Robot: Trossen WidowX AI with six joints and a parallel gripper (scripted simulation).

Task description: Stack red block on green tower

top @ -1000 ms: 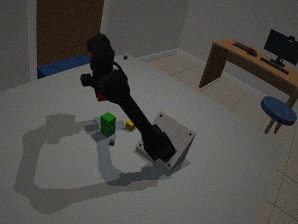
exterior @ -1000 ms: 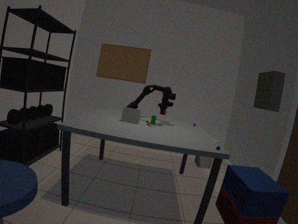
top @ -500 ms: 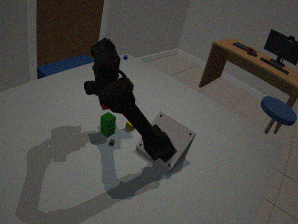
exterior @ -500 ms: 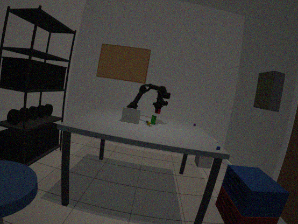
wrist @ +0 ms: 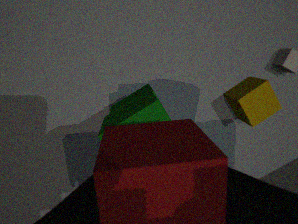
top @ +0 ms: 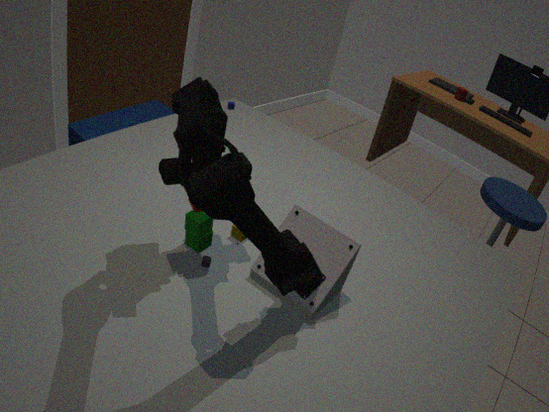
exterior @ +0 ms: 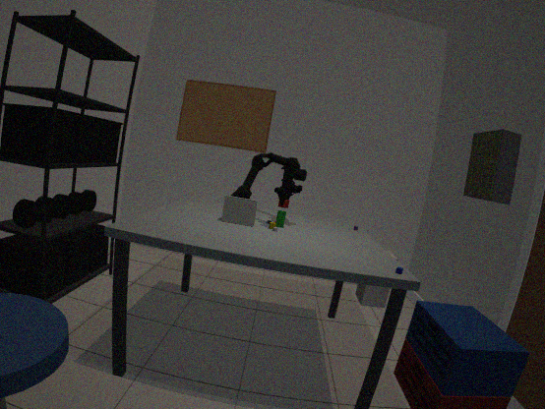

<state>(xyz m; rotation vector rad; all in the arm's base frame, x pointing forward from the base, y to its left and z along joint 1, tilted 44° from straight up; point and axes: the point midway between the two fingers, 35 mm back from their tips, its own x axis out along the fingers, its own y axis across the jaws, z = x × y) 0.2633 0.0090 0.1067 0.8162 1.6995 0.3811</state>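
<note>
My gripper tip is 7 cm past the tiny dark cube, 2 cm to the right of it and 12 cm above it. The rest, counted from my gripper tip: red block 1 cm above; small blue cube 57 cm ahead, 58 cm to the right, 11 cm below; small yellow block 3 cm behind, 11 cm to the right, 11 cm below.
</note>
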